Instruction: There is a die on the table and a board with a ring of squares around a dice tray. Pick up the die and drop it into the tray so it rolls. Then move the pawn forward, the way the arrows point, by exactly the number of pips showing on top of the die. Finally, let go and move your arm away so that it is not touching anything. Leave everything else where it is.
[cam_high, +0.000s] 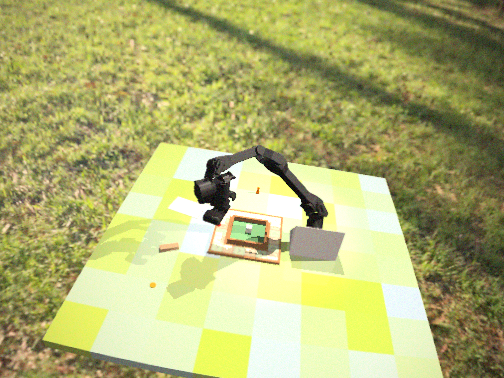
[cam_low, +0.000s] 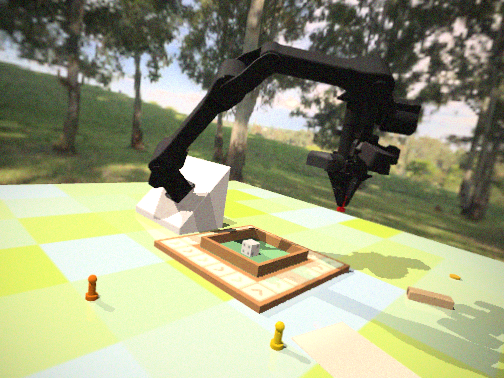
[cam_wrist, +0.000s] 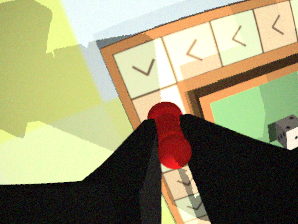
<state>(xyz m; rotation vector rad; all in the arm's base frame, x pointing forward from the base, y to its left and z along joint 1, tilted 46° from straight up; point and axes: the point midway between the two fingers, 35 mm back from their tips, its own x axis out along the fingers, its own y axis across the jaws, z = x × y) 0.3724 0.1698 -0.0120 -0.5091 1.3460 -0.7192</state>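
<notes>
My gripper tip is 110 mm past the white die, 130 mm to the left of it and 110 mm above it. Also, from my gripper tip: yellow pawn 100 mm ahead, 280 mm to the right, 120 mm below; wooden block 180 mm ahead, 50 mm to the left, 130 mm below; red pawn 10 mm above.
</notes>
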